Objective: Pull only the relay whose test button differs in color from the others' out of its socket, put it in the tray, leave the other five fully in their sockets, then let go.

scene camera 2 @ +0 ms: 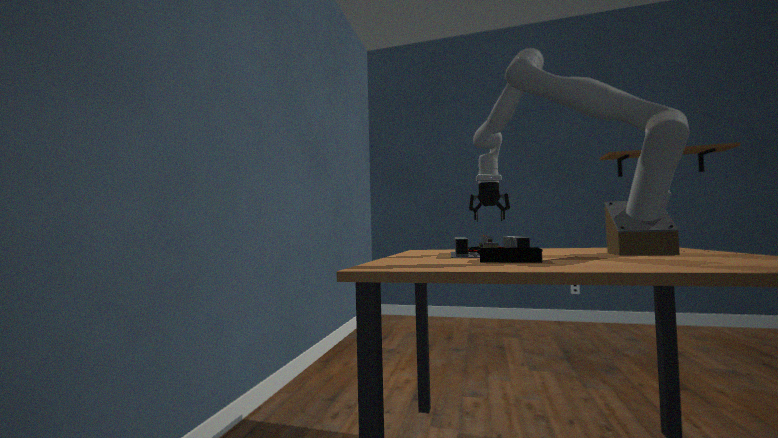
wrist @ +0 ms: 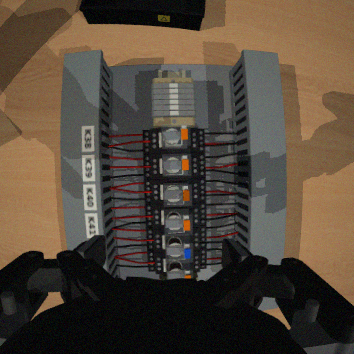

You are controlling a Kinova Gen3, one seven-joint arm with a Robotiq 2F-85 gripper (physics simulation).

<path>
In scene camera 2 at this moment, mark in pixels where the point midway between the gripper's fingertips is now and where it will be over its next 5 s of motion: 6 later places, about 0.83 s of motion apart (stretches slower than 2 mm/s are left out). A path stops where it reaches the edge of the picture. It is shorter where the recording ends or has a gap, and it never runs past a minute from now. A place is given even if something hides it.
My gripper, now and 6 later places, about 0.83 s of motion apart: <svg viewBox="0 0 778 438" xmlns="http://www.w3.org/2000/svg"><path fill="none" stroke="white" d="M489 221L489 227L485 234L485 239L485 244L485 247L485 242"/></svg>
</path>
